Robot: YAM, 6 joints.
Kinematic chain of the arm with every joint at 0, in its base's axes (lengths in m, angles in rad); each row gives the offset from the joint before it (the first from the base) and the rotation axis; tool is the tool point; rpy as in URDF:
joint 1: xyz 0 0 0.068 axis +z
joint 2: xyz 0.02 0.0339 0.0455 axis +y
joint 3: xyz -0.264 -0.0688 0 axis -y
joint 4: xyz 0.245 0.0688 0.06 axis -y
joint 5: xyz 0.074 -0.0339 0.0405 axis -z
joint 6: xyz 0.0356 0 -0.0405 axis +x
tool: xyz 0 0 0 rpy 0 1.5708 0
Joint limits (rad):
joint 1: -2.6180..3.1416
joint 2: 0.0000..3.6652
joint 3: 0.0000..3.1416
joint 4: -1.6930..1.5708
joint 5: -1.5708..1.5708
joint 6: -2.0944..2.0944
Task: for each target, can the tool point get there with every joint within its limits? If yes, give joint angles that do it. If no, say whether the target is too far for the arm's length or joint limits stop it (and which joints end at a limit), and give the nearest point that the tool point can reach.
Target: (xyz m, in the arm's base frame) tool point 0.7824 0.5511 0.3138
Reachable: no: too far | nearest point 0.5167 0.3639 0.2443 | short by 0.332 m
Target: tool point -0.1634 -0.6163 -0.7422
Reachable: no: too far | nearest point -0.1076 -0.4059 -0.3372 | short by 0.460 m
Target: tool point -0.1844 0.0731 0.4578
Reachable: yes | joints 2.5992 1.0495 1.3269 -0.3843 -1.1530 -0.2383
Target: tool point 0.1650 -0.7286 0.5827
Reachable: no: too far | nearest point 0.1206 -0.5324 0.4529 | short by 0.239 m
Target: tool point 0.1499 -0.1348 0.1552
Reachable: yes | joints -0.8563 1.2623 0.5374 -0.4641 -0.7744 1.6501
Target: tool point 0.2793 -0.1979 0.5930
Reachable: yes | joints -0.5573 1.7757 2.0891 0.7137 0.6039 -0.8614
